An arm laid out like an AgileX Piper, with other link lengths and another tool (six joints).
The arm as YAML. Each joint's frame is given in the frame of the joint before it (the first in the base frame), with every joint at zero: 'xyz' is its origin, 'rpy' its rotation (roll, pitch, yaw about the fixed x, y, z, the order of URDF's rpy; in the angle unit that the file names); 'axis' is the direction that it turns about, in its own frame. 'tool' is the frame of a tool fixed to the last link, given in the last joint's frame.
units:
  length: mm
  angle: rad
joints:
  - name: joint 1
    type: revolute
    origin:
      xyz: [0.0, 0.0, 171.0]
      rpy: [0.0, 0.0, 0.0]
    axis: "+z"
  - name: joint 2
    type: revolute
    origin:
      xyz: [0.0, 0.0, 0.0]
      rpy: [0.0, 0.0, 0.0]
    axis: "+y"
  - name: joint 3
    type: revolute
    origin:
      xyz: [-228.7, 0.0, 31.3]
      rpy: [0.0, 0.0, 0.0]
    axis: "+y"
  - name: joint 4
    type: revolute
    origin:
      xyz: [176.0, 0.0, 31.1]
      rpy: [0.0, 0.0, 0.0]
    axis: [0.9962, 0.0, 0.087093]
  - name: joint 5
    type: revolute
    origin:
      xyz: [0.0, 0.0, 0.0]
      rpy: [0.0, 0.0, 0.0]
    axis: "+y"
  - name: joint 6
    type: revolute
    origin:
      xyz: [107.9, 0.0, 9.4]
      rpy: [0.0, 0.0, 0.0]
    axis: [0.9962, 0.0, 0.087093]
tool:
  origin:
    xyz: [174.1, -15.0, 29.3]
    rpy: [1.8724, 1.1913, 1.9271]
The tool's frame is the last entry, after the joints.
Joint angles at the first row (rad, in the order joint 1, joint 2, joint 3, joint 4, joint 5, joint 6):
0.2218, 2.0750, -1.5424, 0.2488, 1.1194, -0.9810
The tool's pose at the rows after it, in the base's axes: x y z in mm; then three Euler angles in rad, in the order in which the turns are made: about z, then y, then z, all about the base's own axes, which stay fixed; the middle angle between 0 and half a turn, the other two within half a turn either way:
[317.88 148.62 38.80 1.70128 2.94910 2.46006]
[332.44 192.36 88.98 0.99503 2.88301 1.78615]
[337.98 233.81 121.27 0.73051 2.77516 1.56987]
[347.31 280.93 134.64 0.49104 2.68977 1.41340]
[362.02 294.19 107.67 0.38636 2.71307 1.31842]
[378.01 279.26 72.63 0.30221 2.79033 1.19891]
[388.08 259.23 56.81 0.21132 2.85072 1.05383]
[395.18 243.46 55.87 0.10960 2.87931 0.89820]
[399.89 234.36 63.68 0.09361 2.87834 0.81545]
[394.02 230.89 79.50 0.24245 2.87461 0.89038]
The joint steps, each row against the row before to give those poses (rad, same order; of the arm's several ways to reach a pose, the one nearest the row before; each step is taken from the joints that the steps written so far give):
0.0054, -0.0304, -0.0513, 0.0328, 0.0350, -0.0010
0.0330, -0.0682, -0.0750, 0.1103, 0.0184, -0.0098
0.0428, -0.0231, -0.0378, 0.1021, -0.0295, -0.0279
0.0853, 0.0260, -0.0127, 0.0706, -0.1241, -0.0624
0.0529, 0.0810, 0.0000, -0.0314, -0.1205, -0.0021
0.0101, 0.0729, 0.0000, -0.0974, -0.0716, 0.0573
0.0000, 0.0219, 0.0010, -0.1052, -0.0223, 0.0993
0.0000, -0.0082, 0.0000, -0.0839, -0.0009, 0.0971
0.0000, -0.0236, 0.0000, -0.0465, 0.0062, 0.0940
0.0000, -0.0461, -0.0087, -0.0051, 0.0544, 0.0904

